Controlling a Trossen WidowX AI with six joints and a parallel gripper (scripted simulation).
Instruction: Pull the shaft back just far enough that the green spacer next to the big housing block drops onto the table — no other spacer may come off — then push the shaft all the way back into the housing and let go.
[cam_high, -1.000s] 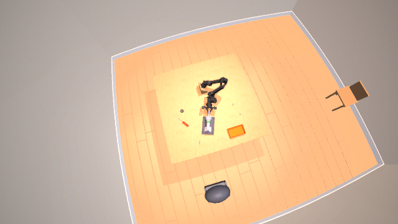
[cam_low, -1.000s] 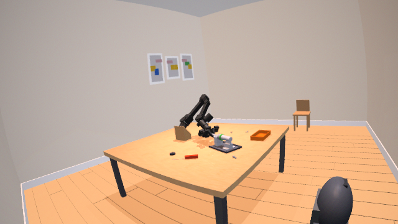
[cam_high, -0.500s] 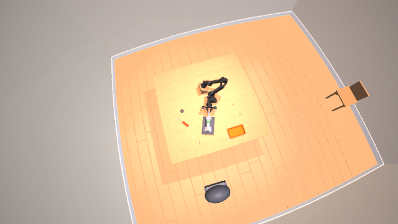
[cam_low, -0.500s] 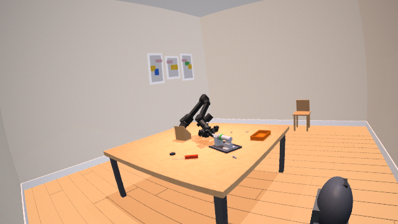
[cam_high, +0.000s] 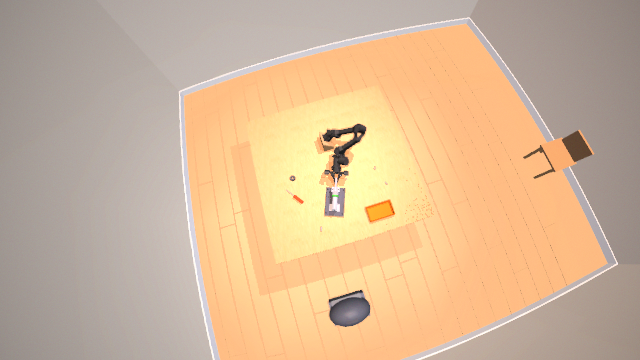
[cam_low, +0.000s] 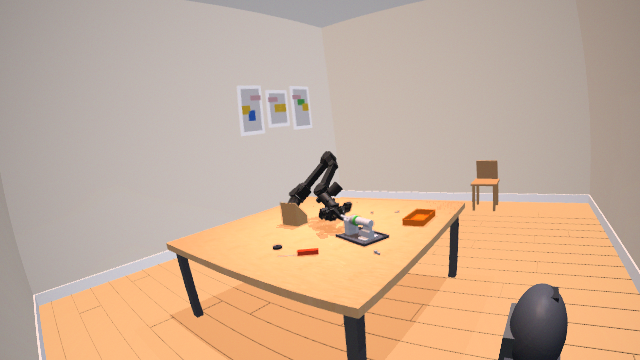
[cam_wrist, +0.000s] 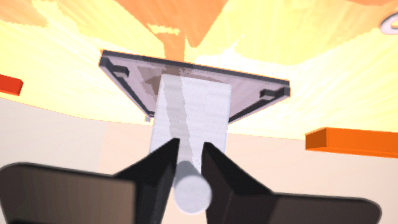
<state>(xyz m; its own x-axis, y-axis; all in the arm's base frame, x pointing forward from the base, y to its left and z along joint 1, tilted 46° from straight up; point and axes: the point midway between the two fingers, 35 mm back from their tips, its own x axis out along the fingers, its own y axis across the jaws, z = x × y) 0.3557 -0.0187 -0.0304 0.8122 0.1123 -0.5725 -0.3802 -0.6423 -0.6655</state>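
My gripper tip is now 3 cm short of the light grey shaft, 1 cm to the left of it and 2 cm below it. Also, from my gripper tip: small green spacer (10 cm ahead, 4 cm to the right, 2 cm above); small dark disc (18 cm behind, 31 cm to the right, 6 cm below); red screwdriver (3 cm behind, 34 cm to the right, 6 cm below).
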